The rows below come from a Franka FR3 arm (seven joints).
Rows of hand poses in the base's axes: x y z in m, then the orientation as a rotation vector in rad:
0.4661 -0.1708 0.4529 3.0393 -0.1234 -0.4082
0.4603 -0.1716 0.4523 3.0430 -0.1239 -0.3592
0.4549 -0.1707 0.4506 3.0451 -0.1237 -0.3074
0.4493 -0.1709 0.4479 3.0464 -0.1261 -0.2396
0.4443 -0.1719 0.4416 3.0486 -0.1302 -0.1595
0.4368 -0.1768 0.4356 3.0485 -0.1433 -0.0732
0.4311 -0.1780 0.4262 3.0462 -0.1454 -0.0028
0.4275 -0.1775 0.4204 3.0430 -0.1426 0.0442
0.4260 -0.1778 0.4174 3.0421 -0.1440 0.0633
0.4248 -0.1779 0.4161 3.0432 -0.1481 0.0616
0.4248 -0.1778 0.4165 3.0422 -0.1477 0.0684
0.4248 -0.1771 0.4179 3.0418 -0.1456 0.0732
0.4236 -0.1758 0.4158 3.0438 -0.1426 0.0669
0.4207 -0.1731 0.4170 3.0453 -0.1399 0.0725
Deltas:
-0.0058 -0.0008 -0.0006 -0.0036 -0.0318 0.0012
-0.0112 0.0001 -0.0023 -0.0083 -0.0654 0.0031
-0.0168 -0.0001 -0.0050 -0.0148 -0.1093 0.0038
-0.0218 -0.0011 -0.0113 -0.0200 -0.1616 0.0035
-0.0293 -0.0060 -0.0173 -0.0262 -0.2181 -0.0026
-0.0350 -0.0072 -0.0267 -0.0313 -0.2640 -0.0019
-0.0386 -0.0067 -0.0325 -0.0353 -0.2946 0.0013
-0.0401 -0.0070 -0.0355 -0.0364 -0.3071 0.0009
-0.0413 -0.0071 -0.0368 -0.0355 -0.3061 -0.0020
-0.0413 -0.0070 -0.0364 -0.0365 -0.3105 -0.0014
-0.0413 -0.0063 -0.0350 -0.0369 -0.3136 0.0001
-0.0425 -0.0050 -0.0371 -0.0347 -0.3095 0.0017
-0.0454 -0.0023 -0.0359 -0.0331 -0.3131 0.0034

